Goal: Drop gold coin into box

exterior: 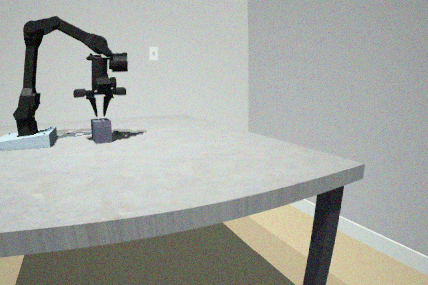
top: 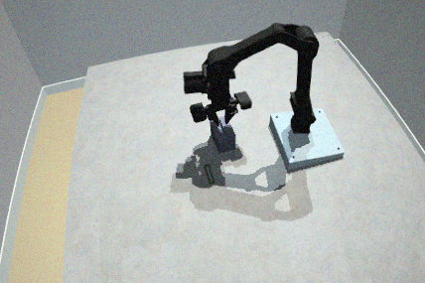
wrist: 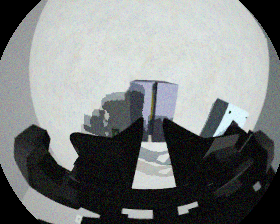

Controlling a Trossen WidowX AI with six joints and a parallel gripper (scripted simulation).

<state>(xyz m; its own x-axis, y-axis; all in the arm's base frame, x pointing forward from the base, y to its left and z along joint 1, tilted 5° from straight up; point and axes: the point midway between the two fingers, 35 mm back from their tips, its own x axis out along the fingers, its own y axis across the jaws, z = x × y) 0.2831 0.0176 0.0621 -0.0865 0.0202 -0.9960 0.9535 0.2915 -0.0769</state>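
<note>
Right now the gold coin is 60 mm below my gripper tip.
</note>
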